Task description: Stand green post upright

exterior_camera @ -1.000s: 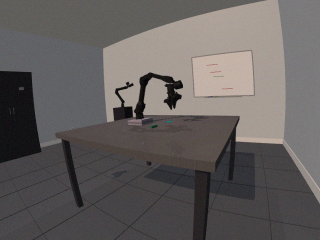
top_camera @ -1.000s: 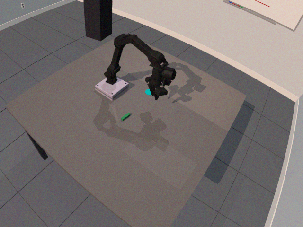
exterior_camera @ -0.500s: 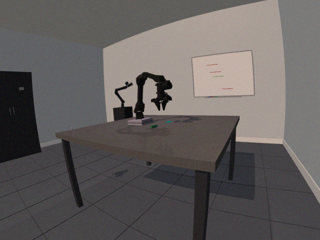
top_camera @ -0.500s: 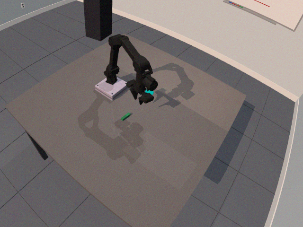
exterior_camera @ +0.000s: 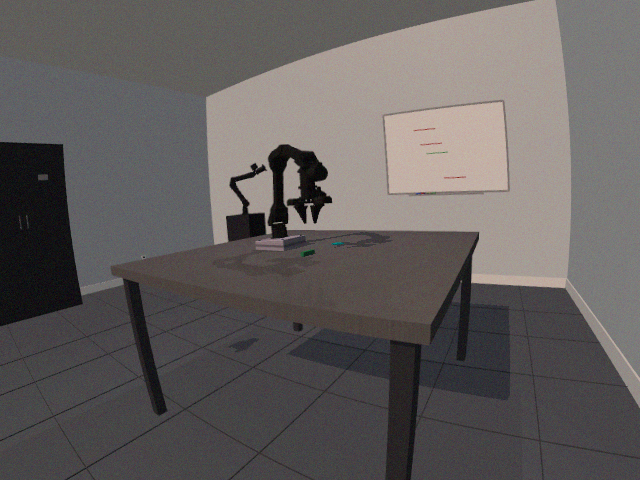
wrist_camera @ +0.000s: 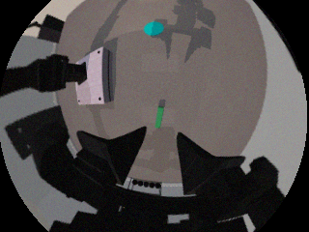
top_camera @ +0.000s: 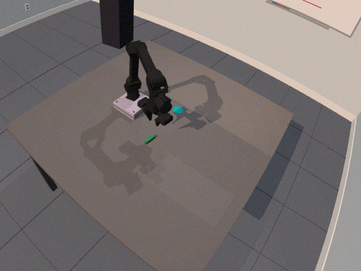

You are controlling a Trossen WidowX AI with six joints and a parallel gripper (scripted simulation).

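The green post is 1 cm behind my gripper tip, 2 cm to the right of it and 11 cm below it. Round my gripper tip: cyan circle 1 cm ahead, 26 cm to the left, 12 cm below.
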